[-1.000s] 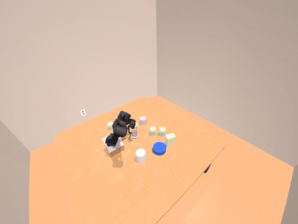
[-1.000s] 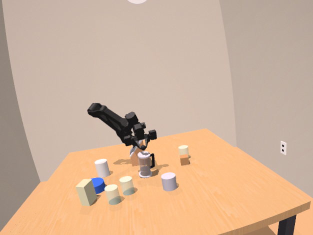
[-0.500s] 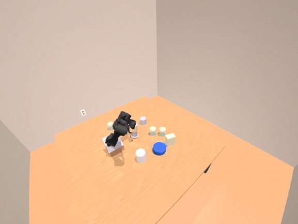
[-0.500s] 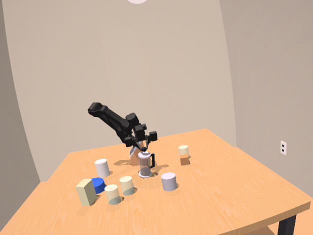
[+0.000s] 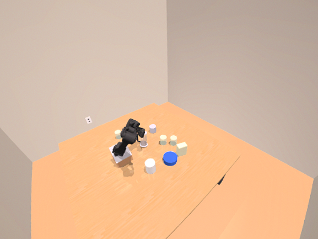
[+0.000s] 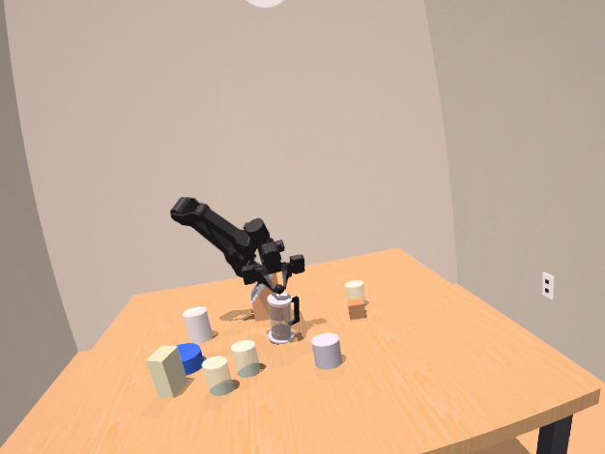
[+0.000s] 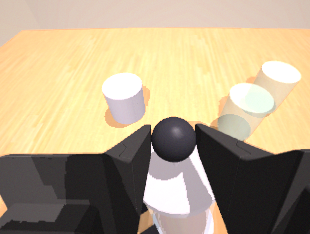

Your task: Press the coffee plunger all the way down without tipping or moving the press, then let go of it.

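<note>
Right now my gripper tip is 80 mm above the coffee press and 30 mm past it. Also, from my gripper tip: beige box (300 mm to the right, 200 mm ahead, 110 mm below); then blue cylinder (310 mm to the right, 150 mm below, 80 mm ahead).
</note>
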